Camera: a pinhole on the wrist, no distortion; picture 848 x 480 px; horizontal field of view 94.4 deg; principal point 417.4 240.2 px. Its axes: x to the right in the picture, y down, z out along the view. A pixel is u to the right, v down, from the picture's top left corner.
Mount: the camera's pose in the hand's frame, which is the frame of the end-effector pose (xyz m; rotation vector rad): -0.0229 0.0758 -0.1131 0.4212 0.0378 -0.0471
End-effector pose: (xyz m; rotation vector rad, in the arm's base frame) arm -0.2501 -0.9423 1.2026 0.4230 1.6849 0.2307
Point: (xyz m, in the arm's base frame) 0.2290 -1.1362 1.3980
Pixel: 200 324
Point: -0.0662 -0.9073 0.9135
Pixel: 703 277
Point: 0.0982 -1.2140 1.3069
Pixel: 239 213
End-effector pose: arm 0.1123 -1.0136 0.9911 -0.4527 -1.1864 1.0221
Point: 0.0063 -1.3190 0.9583
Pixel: 74 169
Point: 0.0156 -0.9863 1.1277
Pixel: 574 227
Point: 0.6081 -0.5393 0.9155
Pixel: behind the camera
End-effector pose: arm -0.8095 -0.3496 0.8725 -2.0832 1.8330 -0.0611
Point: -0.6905 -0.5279 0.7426
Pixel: 765 213
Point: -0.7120 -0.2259 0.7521
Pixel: 337 216
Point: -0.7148 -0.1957 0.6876
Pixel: 327 266
